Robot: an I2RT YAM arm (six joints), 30 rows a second.
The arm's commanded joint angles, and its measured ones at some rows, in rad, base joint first. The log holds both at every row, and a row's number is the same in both.
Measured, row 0:
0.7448 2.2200 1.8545 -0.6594 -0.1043 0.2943
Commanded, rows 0 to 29:
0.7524 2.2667 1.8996 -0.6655 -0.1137 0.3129
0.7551 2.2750 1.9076 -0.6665 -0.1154 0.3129
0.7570 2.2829 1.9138 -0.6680 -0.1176 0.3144
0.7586 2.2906 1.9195 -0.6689 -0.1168 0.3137
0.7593 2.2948 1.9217 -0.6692 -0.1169 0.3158
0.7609 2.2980 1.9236 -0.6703 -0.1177 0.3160
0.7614 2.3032 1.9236 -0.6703 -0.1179 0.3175
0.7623 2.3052 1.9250 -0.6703 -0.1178 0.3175
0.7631 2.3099 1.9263 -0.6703 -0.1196 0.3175
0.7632 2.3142 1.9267 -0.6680 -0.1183 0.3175
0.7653 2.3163 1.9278 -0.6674 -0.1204 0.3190
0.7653 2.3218 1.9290 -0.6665 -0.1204 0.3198
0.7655 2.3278 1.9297 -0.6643 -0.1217 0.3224
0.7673 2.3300 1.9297 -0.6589 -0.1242 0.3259
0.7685 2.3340 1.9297 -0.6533 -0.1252 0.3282
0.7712 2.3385 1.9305 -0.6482 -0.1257 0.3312
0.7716 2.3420 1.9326 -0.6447 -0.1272 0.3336
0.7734 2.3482 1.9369 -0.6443 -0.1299 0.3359
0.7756 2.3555 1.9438 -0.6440 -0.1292 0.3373
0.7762 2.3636 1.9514 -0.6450 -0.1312 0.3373
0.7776 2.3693 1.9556 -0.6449 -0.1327 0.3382
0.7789 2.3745 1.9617 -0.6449 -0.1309 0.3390
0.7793 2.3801 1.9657 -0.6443 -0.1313 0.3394
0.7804 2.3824 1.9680 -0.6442 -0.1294 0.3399
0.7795 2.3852 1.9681 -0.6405 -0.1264 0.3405
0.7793 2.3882 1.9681 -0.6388 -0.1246 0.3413
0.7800 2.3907 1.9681 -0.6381 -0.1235 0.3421
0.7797 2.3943 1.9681 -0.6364 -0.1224 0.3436
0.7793 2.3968 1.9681 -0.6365 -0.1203 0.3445
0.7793 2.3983 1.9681 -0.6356 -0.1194 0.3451
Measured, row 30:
0.7734 2.3665 1.9461 -0.6346 -0.1242 0.3313
